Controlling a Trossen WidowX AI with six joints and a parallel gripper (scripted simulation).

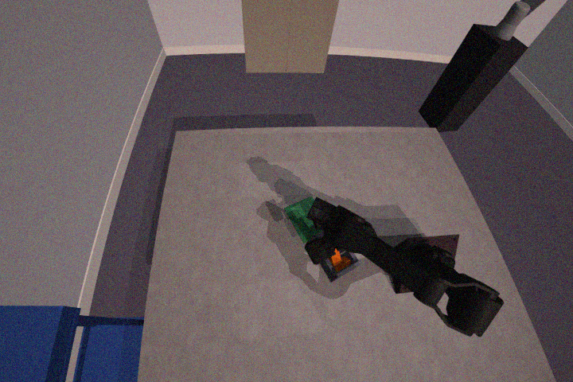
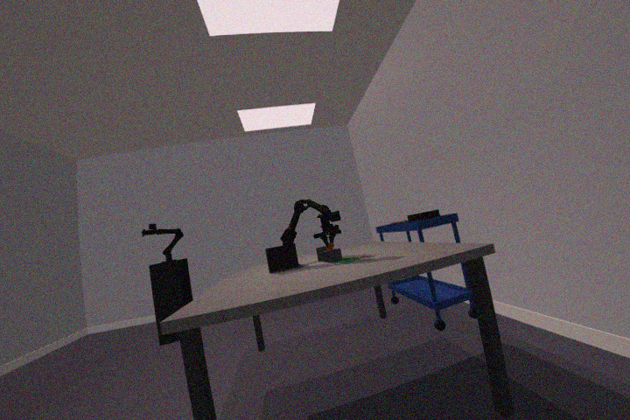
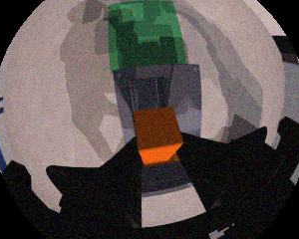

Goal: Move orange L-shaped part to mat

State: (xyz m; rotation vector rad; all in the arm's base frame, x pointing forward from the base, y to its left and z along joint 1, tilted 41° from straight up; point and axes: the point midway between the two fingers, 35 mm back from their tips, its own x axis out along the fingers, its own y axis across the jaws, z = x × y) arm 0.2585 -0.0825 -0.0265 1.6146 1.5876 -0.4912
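Now: the green mat 2 cm ahead of my gripper tip, 14 cm to the right of it and 10 cm below it. From my gripper tip the other things lie so: orange L-shaped part: 2 cm behind, 3 cm to the left, 3 cm below.
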